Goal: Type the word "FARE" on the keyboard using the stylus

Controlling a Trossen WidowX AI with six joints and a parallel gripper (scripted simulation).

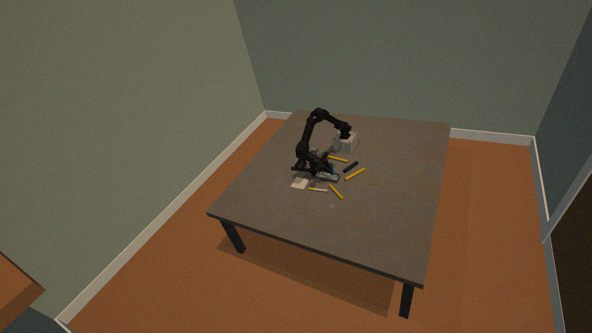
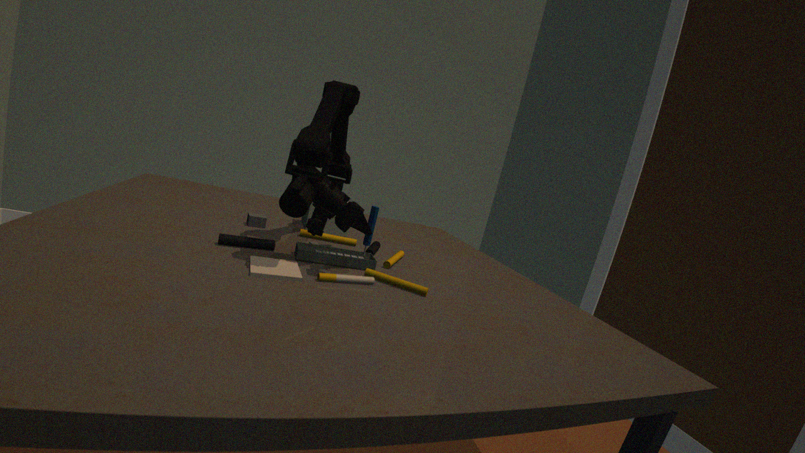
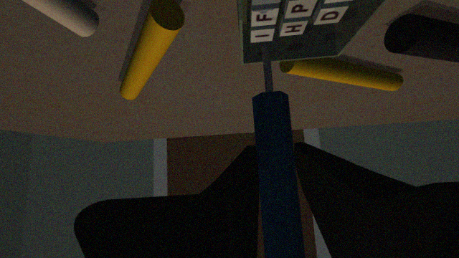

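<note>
Now: gripper tip 110 mm short of the white-and-yellow stick, 80 mm above it and 60 mm to the left of it. The rest, counted from my gripper tip: white card: 200 mm to the right, 100 mm ahead, 80 mm below; blue stylus: 20 mm below.
</note>
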